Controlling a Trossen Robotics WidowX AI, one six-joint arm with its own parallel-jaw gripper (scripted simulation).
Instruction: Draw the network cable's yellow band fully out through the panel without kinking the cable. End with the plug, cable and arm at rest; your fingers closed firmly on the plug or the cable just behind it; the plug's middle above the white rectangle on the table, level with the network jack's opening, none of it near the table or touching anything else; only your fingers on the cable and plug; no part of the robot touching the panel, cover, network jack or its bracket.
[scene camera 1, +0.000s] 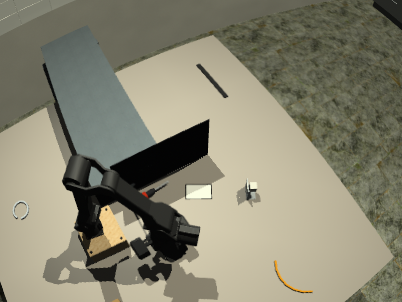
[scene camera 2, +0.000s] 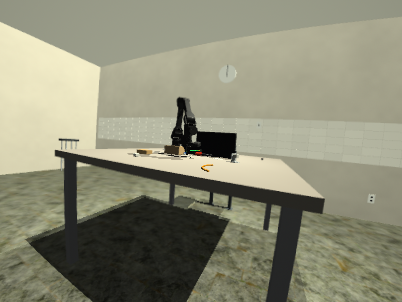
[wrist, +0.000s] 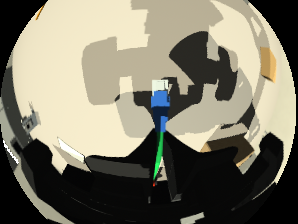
Path:
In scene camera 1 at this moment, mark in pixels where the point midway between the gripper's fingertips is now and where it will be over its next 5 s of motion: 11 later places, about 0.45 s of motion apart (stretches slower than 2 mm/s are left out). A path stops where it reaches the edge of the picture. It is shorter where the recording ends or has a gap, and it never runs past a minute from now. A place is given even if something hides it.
My gripper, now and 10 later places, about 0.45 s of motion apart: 160, 243; 165, 247; 180, 237; 189, 228; 199, 213; 203, 203; 205, 186; 204, 180; 200, 181; 198, 180; 198, 181

